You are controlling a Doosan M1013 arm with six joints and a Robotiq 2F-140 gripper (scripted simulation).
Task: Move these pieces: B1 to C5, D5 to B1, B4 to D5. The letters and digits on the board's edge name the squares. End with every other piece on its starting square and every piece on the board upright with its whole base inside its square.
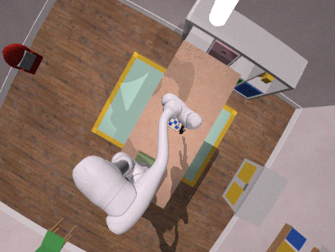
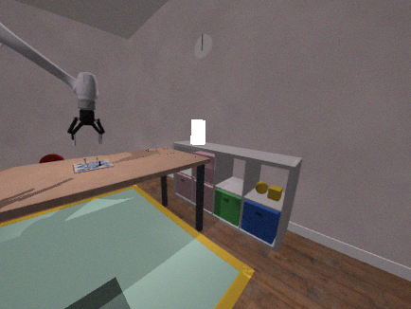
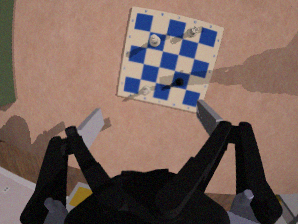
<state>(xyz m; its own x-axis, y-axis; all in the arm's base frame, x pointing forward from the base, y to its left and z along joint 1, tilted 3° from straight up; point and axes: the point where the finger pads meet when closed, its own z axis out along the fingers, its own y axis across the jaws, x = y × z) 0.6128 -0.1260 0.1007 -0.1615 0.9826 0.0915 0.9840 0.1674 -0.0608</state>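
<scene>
The dark chess piece lies 150 mm below my hand, 60 mm ahead of it and 30 mm to the left of it. Also, from my hand: chessboard: 170 mm below, 70 mm to the left, 30 mm ahead.
</scene>
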